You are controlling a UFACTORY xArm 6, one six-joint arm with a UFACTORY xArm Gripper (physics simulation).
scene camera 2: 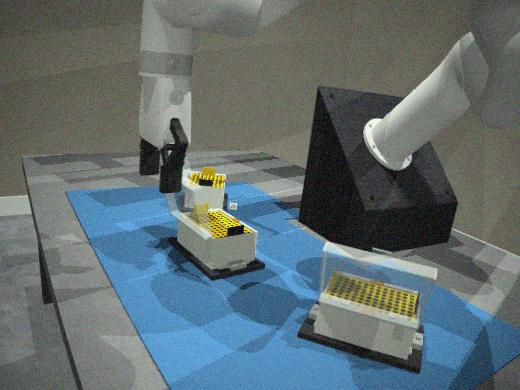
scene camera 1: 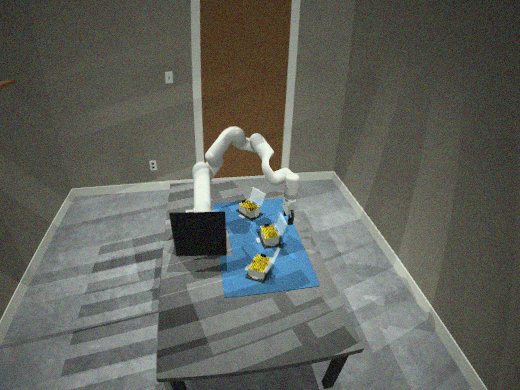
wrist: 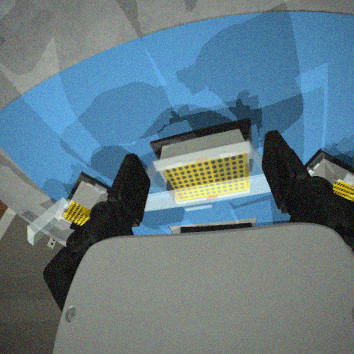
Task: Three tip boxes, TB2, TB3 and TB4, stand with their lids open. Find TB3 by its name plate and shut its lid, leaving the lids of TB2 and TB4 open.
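Places are measured from the arm's base along level axes (x right, y down, z ahead), in metres.
Where they show: gripper, fingertip midpoint: [scene camera 2: 159, 183] [scene camera 1: 287, 220] [wrist: 200, 158]; arm's base, origin of the base link: [scene camera 2: 386, 145] [scene camera 1: 202, 216].
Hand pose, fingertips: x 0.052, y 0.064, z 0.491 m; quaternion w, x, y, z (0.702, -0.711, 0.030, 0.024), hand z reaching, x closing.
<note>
Each offset is from my fingertips to the top centre of the thing. "*": to the spot under its first point. Level surfaces: height alone.
Three white tip boxes with yellow racks show: a middle one {dy +0.069, dx -0.011, dz -0.118 m} [scene camera 1: 270, 242] [scene camera 2: 215, 250] [wrist: 205, 142], one nearest the door [scene camera 1: 249, 208] [scene camera 2: 367, 325] [wrist: 90, 195], and one at the other end [scene camera 1: 257, 274] [scene camera 2: 202, 199] [wrist: 327, 170]. Their name plates are too small or blurred to read, so I cannot tell which is TB3. The middle box's clear lid {dy -0.020, dx -0.010, dz -0.040 m} [scene camera 1: 281, 225] [wrist: 150, 201] stands open, partly hidden by the gripper in scene camera 2. The door-side lid {dy -0.019, dx -0.336, dz -0.099 m} [scene camera 1: 257, 195] [scene camera 2: 380, 260] and the other end lid {* dy -0.006, dx +0.300, dz -0.171 m} [scene camera 1: 275, 258] are open. My gripper [scene camera 1: 290, 218] [scene camera 2: 161, 175] [wrist: 200, 158] is open and empty, close to the middle lid's outer side; contact is unclear.
The boxes stand on a blue mat {dy +0.135 m} [scene camera 1: 295, 272] [scene camera 2: 185, 340] [wrist: 115, 70] on a grey table {dy +0.138 m} [scene camera 1: 250, 340] [scene camera 2: 95, 300]. The black wedge-shaped arm mount [scene camera 1: 199, 234] [scene camera 2: 380, 220] stands across the mat from the gripper. The white arm reaches over from it.
</note>
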